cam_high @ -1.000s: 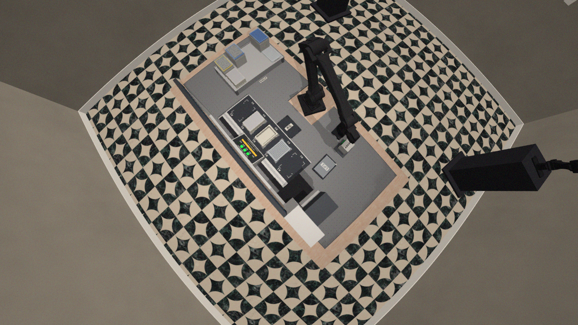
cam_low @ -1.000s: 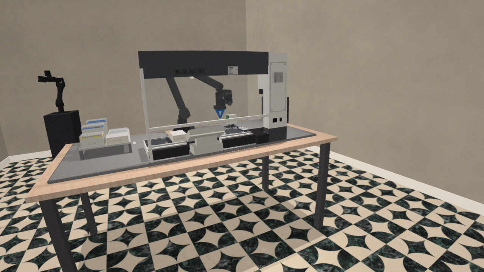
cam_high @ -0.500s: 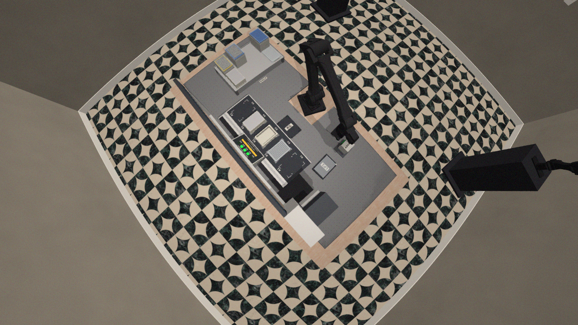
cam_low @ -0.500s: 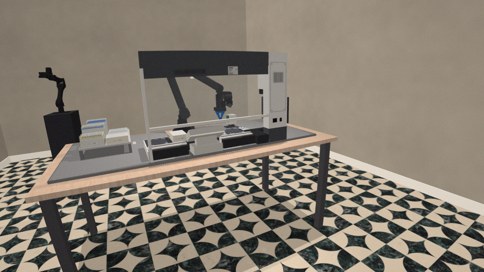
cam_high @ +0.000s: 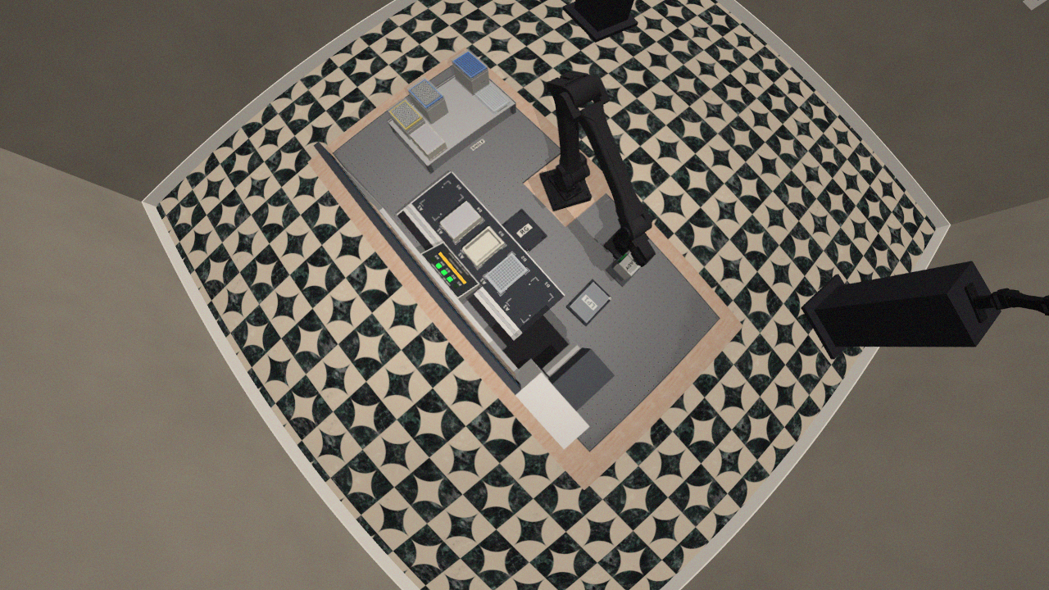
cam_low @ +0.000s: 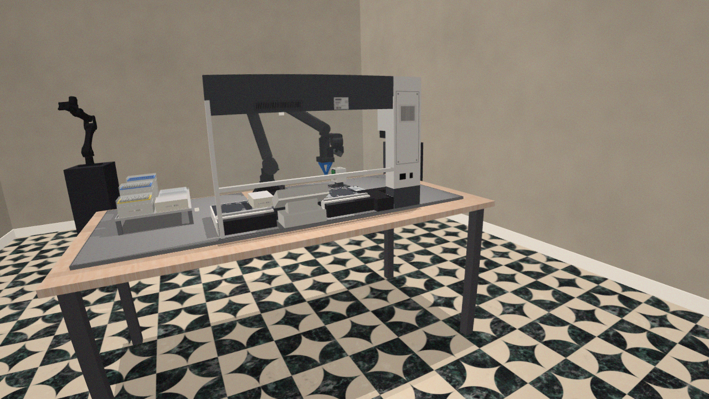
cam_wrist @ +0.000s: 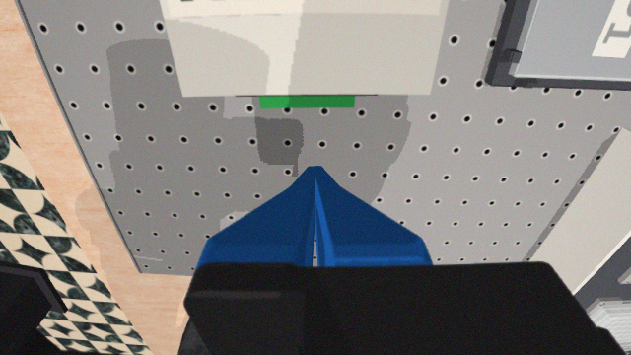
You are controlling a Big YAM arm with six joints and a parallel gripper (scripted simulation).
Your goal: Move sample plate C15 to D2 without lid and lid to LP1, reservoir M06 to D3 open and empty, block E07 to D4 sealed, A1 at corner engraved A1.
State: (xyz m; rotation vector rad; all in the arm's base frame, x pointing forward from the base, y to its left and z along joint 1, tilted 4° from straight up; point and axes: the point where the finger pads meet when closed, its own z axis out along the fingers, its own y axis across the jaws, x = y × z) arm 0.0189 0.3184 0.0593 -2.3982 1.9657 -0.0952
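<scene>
Now: hand 10 mm past the READY key and 40 mm to the right of it. Round my hand: clear plate lid: 160 mm ahead, 110 mm to the left, 70 mm below; then regrip nest RG: 210 mm ahead, 250 mm to the right, 80 mm below; then dark lid park LP1: 160 mm ahead, 110 mm to the left, 80 mm below.
</scene>
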